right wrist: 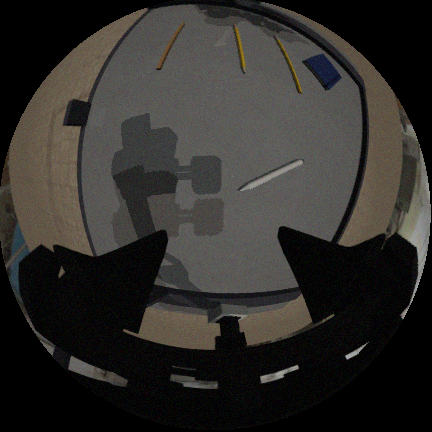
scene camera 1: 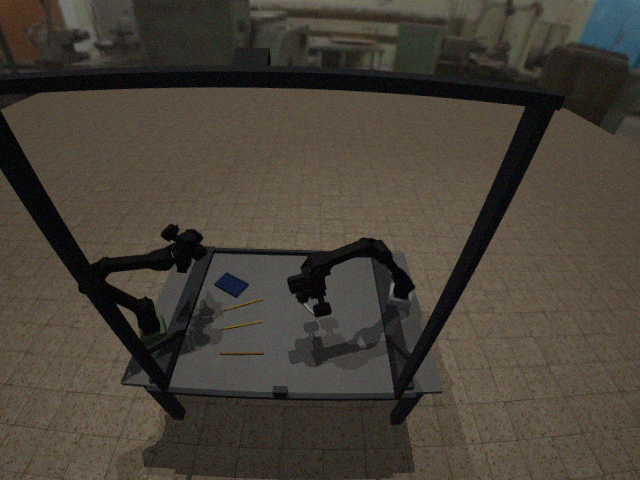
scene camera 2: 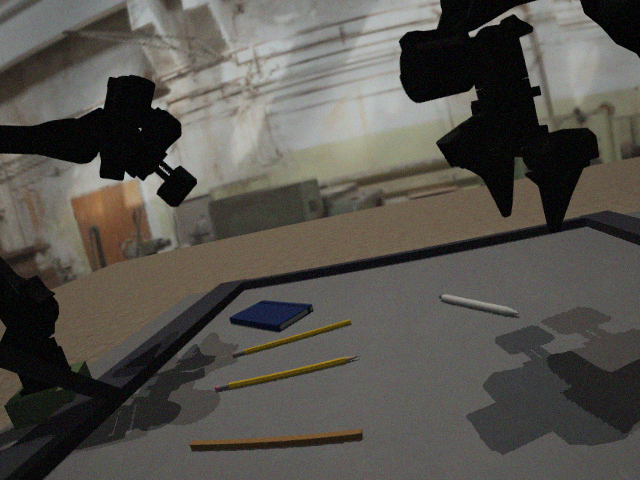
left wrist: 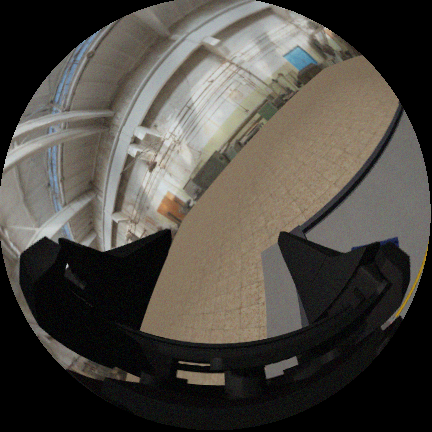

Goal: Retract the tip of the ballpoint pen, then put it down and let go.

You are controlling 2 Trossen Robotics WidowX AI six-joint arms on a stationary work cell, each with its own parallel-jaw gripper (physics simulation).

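Frame: origin at the left arm's base, x right, y ahead, z up, level; millimetres.
Seen in the pictures: left gripper, fingertip midpoint: [scene camera 2: 161,166] [left wrist: 226,236]; right gripper, fingertip midpoint: [right wrist: 223,234] [scene camera 1: 317,305] [scene camera 2: 528,223]; left arm's base, origin of the base link: [scene camera 1: 151,327]; right arm's base, origin of the base link: [right wrist: 227,319] [scene camera 1: 401,293].
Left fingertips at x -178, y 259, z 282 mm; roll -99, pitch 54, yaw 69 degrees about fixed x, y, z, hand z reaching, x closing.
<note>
Pixels of each thing's top centre, then the offset from my left fingertips to it. Level surfaces: height alone.
- white ballpoint pen, middle of its top: [scene camera 2: 476,299] [right wrist: 276,174] [scene camera 1: 304,303] dx +349, dy +373, dz -309 mm
- grey table, its level: dz -322 mm
- blue notebook, middle of its top: [scene camera 2: 269,311] [right wrist: 326,68] [scene camera 1: 231,283] dx +81, dy +122, dz -310 mm
- orange-brown stick, middle of its top: [scene camera 2: 270,439] [right wrist: 171,40] [scene camera 1: 241,352] dx +440, dy +36, dz -315 mm
A white ballpoint pen [scene camera 1: 306,306] [scene camera 2: 478,304] [right wrist: 272,175] lies flat on the grey table [scene camera 1: 279,372] [scene camera 2: 408,413] [right wrist: 295,125]. One end tapers to a point; the other is blunt. Whether the writing tip sticks out is too small to tell. My right gripper [scene camera 2: 530,221] [right wrist: 223,234] is open and empty, pointing down above the table. In the right wrist view the pen lies beyond its fingertips, slightly toward the right. My left gripper [scene camera 2: 176,186] [left wrist: 226,236] is open and empty, raised high at the left side, away from the pen.
A blue notebook [scene camera 1: 231,284] [scene camera 2: 271,315] [right wrist: 323,71] lies at the back left in both scene views. Two yellow pencils [scene camera 2: 292,338] [scene camera 2: 286,373] and an orange-brown stick [scene camera 1: 241,353] [scene camera 2: 276,440] lie nearer. Dark frame posts [scene camera 1: 480,232] stand at the table's sides.
</note>
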